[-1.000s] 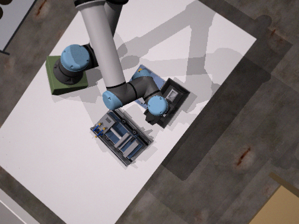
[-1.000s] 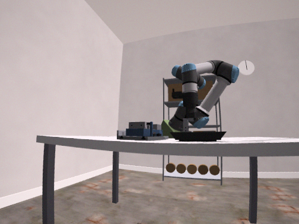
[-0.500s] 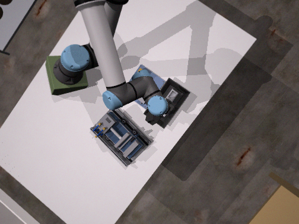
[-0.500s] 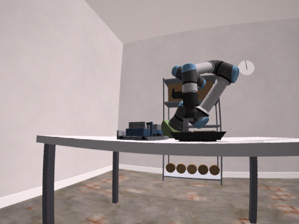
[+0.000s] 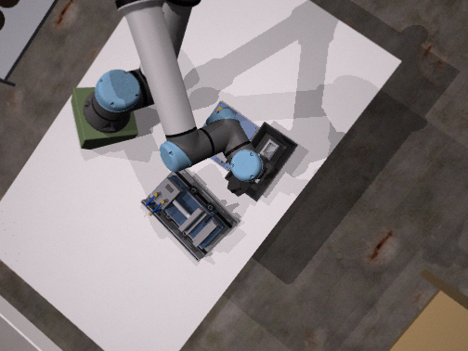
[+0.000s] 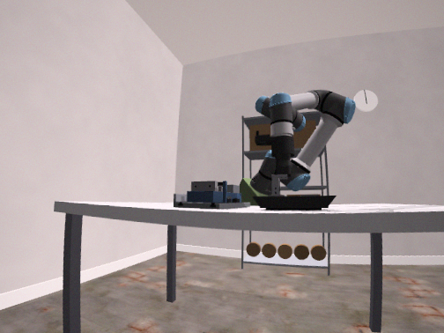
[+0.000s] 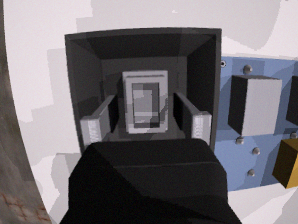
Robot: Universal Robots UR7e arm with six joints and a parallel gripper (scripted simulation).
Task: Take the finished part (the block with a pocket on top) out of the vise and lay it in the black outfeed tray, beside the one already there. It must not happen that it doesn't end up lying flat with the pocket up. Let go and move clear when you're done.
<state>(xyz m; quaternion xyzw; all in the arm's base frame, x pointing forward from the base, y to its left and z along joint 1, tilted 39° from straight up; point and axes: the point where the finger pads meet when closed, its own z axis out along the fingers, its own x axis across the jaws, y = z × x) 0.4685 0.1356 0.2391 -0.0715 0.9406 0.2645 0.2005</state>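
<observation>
Right now the grey block is 120 mm behind my hand, 20 mm to the right of it and 40 mm below it. From my hand the other things lie so: blue fixture plate 170 mm behind, 10 mm to the left, 60 mm below; then brass block 230 mm behind, 40 mm to the left, 40 mm below; then blue vise 40 mm behind, 260 mm to the right, 20 mm below.
</observation>
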